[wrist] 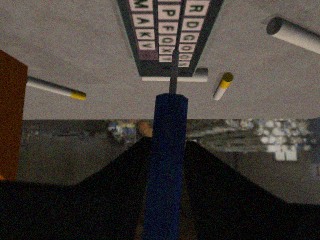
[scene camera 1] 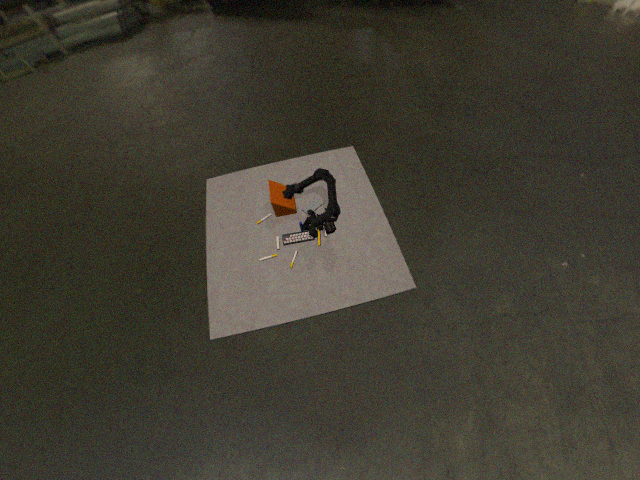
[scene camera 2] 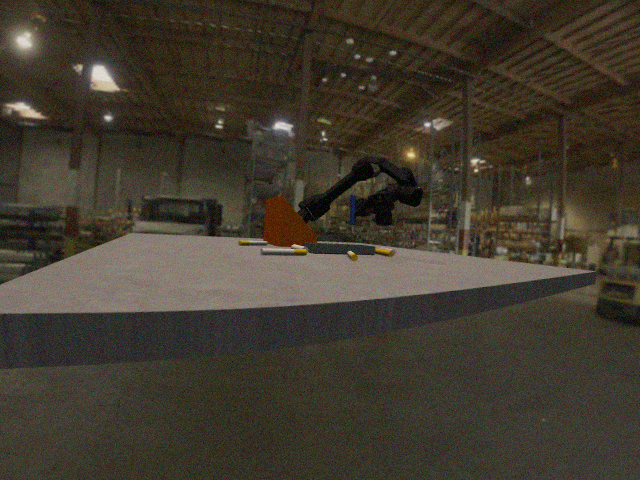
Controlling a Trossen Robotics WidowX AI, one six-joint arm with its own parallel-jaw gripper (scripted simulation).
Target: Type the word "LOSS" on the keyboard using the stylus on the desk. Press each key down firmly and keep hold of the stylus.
Observation:
In view: the gripper (scene camera 2: 352,216).
The gripper is seen too in the wrist view (wrist: 167,146).

